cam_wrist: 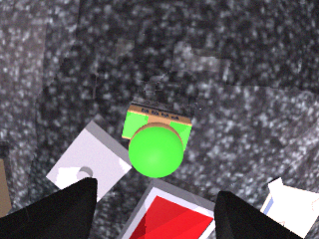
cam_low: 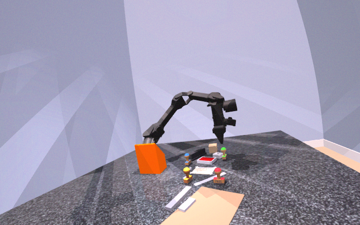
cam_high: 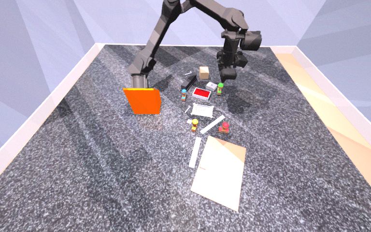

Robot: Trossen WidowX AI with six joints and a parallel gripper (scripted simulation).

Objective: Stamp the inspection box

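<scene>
Now: gripper tip 70 mm above the green stamp. Also, from my gripper tip: small white box: 80 mm below, 50 mm to the left, 30 mm behind; red ink pad: 100 mm behind, 90 mm below; white card: 120 mm to the right, 110 mm behind, 100 mm below.
</scene>
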